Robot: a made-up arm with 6 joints. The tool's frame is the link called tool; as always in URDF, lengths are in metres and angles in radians. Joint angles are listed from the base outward.
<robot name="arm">
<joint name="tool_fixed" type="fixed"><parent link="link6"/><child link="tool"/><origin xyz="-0.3 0.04 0"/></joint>
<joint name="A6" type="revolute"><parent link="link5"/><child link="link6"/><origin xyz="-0.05 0.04 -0.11"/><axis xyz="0 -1 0"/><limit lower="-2.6" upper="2.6"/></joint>
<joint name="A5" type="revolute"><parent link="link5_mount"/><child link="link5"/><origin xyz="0.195 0.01 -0.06"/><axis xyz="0 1 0"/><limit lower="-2.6" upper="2.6"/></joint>
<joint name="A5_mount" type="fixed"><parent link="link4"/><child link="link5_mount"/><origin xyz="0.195 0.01 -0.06"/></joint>
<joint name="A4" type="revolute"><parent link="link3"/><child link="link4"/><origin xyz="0 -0.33 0.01"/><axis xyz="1 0 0"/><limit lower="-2.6" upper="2.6"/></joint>
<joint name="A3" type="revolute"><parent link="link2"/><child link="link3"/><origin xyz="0.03 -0.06 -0.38"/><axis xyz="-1 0 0"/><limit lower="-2.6" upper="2.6"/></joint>
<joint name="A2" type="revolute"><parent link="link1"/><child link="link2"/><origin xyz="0.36 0.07 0.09"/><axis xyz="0 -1 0"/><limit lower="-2.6" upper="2.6"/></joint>
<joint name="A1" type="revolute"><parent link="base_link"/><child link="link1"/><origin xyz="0 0 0.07"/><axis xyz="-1 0 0"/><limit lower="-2.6" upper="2.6"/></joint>
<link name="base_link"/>
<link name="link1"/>
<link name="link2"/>
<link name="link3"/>
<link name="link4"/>
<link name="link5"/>
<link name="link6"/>
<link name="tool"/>
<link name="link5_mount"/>
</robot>
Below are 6 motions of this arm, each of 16 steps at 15 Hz.
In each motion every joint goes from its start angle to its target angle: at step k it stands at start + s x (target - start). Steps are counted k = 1, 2, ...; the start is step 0. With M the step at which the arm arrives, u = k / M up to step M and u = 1 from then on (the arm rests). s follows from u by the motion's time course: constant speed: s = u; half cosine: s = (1 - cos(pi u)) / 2; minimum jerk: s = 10 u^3 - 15 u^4 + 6 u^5.
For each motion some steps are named. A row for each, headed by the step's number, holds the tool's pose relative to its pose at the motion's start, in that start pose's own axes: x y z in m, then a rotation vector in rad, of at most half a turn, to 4 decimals.
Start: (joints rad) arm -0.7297 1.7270 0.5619 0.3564 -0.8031 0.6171
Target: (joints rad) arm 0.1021 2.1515 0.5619 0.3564 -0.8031 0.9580
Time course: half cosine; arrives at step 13
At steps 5, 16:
5: 0.1240 0.1882 -0.1583 0.2338 -0.2962 -0.0378
16: 0.4827 0.6982 -0.1874 0.6916 -0.8751 -0.3218

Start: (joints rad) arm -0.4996 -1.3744 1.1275 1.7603 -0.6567 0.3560
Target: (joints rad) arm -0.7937 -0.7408 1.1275 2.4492 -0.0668 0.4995
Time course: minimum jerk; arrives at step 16
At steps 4, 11, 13, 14, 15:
4: 0.0207 0.0528 0.0158 0.0964 0.0131 -0.0303
11: 0.1407 0.2863 0.2818 0.8525 0.1991 -0.1114
13: 0.1583 0.2928 0.3452 1.0024 0.2461 -0.0983
14: 0.1626 0.2925 0.3608 1.0401 0.2582 -0.0936
15: 0.1643 0.2921 0.3674 1.0561 0.2633 -0.0914

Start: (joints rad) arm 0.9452 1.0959 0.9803 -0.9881 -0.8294 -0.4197
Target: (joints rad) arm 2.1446 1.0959 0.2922 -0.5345 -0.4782 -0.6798
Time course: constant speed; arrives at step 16
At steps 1, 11, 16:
1: 0.0333 0.0126 0.0060 0.0253 -0.0241 -0.0359
11: 0.3335 0.0792 0.1802 0.3578 -0.3178 -0.0761
16: 0.4104 0.0858 0.3181 0.4823 -0.4495 0.1269

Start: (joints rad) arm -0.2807 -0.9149 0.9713 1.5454 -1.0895 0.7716
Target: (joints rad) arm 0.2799 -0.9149 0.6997 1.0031 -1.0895 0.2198
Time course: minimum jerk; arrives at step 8
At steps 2, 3, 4, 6, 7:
2: 0.0114 -0.0586 0.0065 -0.0212 0.0327 0.0713
3: 0.0394 -0.1533 0.0226 -0.0669 0.0888 0.1870
4: 0.0919 -0.2691 0.0543 -0.1462 0.1648 0.3320
6: 0.2203 -0.4385 0.1387 -0.3384 0.3011 0.5624
7: 0.2532 -0.4682 0.1618 -0.3894 0.3308 0.6078

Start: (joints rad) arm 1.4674 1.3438 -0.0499 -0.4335 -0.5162 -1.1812
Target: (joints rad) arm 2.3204 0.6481 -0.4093 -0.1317 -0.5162 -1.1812
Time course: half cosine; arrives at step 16
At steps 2, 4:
2: -0.0023 0.0093 -0.0052 -0.0103 0.0132 0.0414
4: -0.0115 0.0315 -0.0213 -0.0416 0.0566 0.1541

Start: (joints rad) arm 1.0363 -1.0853 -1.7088 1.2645 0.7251 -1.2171
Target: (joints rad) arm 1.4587 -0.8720 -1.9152 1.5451 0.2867 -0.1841
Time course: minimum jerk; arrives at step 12
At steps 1, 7, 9, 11, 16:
1: 0.0001 0.0009 -0.0013 -0.0024 -0.0067 0.0006
7: 0.1188 0.0748 -0.1355 -0.2221 -0.8181 0.2008
9: 0.2083 0.1063 -0.1566 -0.2429 -1.0981 0.3169
11: 0.2489 0.1232 -0.1604 -0.2400 -1.2079 0.3664
16: 0.2510 0.1242 -0.1605 -0.2397 -1.2136 0.3690

